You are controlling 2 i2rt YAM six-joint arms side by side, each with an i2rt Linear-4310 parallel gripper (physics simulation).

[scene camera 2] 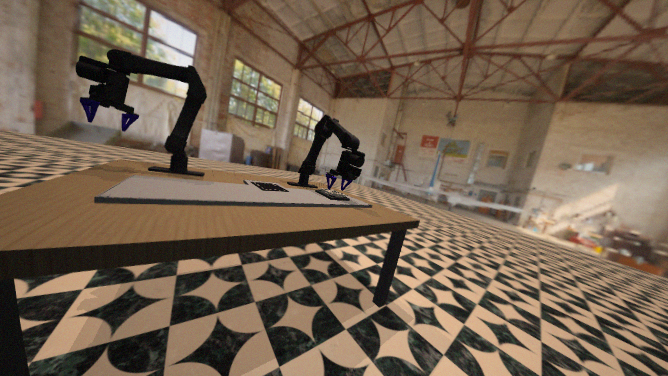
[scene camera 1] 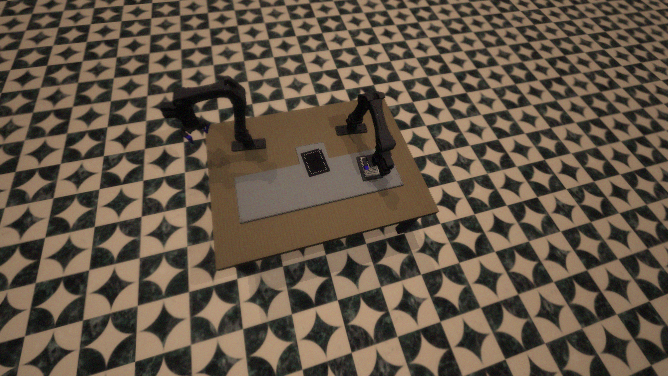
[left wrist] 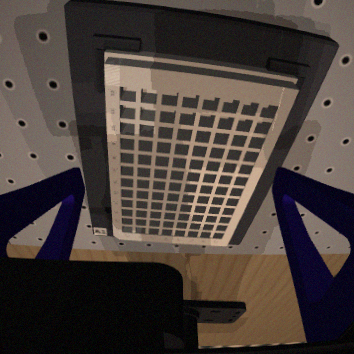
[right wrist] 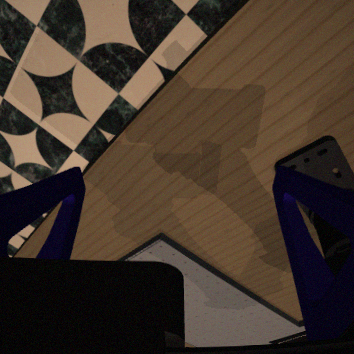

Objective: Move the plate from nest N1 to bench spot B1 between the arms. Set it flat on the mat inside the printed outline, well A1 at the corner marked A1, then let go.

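Seen in the pictures: left gripper, fingertip midpoint: (scene camera 2: 335,189) (scene camera 1: 372,166) (left wrist: 177,177); right gripper, fingertip midpoint: (scene camera 2: 107,127) (scene camera 1: 199,138) (right wrist: 178,176); left arm's base at its link origin: (scene camera 2: 302,185) (scene camera 1: 351,129); right arm's base at its link origin: (scene camera 2: 178,172) (scene camera 1: 249,145).
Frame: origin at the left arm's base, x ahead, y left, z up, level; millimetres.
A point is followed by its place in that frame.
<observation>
The pale well plate (scene camera 1: 371,172) @(x 348, y 41, z 38 mm) (left wrist: 187,160) @(x 316, y 45, z 39 mm) lies in the dark nest (scene camera 1: 362,159) (left wrist: 200,30) at the right end of the grey board. In the left wrist view the nest's A1 label is at its lower left corner. My left gripper (scene camera 2: 338,187) @(x 315, y 50, z 51 mm) (left wrist: 177,177) @(x 315, y 50, z 51 mm) is open and stands above the plate, with one blue finger on either side of it and nothing between them. Bench spot B1 is the black mat (scene camera 1: 315,162) @(x 222, y -265, z 15 mm) (scene camera 2: 269,186) @(x 219, y -265, z 15 mm) with a light dashed outline, between the arms. Its A1 mark is too small to tell. My right gripper (scene camera 1: 196,134) @(x 71, y -867, z 149 mm) (scene camera 2: 108,115) @(x 71, y -867, z 149 mm) (right wrist: 178,176) @(x 71, y -867, z 149 mm) is open and empty, high at the far left.
The grey perforated board (scene camera 1: 270,196) @(x 402, y -538, z 13 mm) (scene camera 2: 200,194) @(x 448, y -518, z 13 mm) (right wrist: 210,300) @(x 305, y -546, z 13 mm) lies on the wooden table (scene camera 1: 300,225) @(x 587, y -397, z 0 mm) (scene camera 2: 150,222) @(x 636, y -581, z 0 mm). Both arms stand on dark base plates at the table's back. The right gripper is near the table's left edge, with the tiled floor beyond.
</observation>
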